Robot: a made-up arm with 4 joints.
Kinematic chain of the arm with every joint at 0, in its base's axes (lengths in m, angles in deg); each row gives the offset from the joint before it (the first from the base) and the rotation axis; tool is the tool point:
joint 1: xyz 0 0 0.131 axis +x
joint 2: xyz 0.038 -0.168 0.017 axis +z
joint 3: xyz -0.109 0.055 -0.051 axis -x
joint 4: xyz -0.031 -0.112 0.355 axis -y
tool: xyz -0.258 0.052 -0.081
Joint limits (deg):
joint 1: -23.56..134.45
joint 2: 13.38..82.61
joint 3: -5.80..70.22
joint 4: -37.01..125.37
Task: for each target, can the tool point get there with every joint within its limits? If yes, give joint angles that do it. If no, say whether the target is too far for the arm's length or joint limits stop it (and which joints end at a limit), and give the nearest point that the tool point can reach.
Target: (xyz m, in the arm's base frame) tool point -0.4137 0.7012 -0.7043
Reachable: no: too far | nearest point -0.3633 0.2732 -0.3423 | short by 0.563 m
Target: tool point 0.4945 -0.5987 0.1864
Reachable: no: joint limits stop it (at a limit: joint 2, joint 3, joint 4) | nearest point 0.0365 -0.6919 0.1950 | short by 0.467 m
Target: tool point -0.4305 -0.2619 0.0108
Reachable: yes | joints 77.39 30.50 44.83 -8.22
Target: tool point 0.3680 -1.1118 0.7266
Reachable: no: too far | nearest point 0.0365 -0.6125 0.4591 | short by 0.656 m
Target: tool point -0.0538 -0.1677 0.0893
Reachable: yes | joints 40.72 36.09 37.48 88.43
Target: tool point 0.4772 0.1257 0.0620
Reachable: no: joint limits stop it (at a limit: joint 1, joint 3, joint 4) | nearest point 0.1169 0.0064 -0.0904 | short by 0.409 m
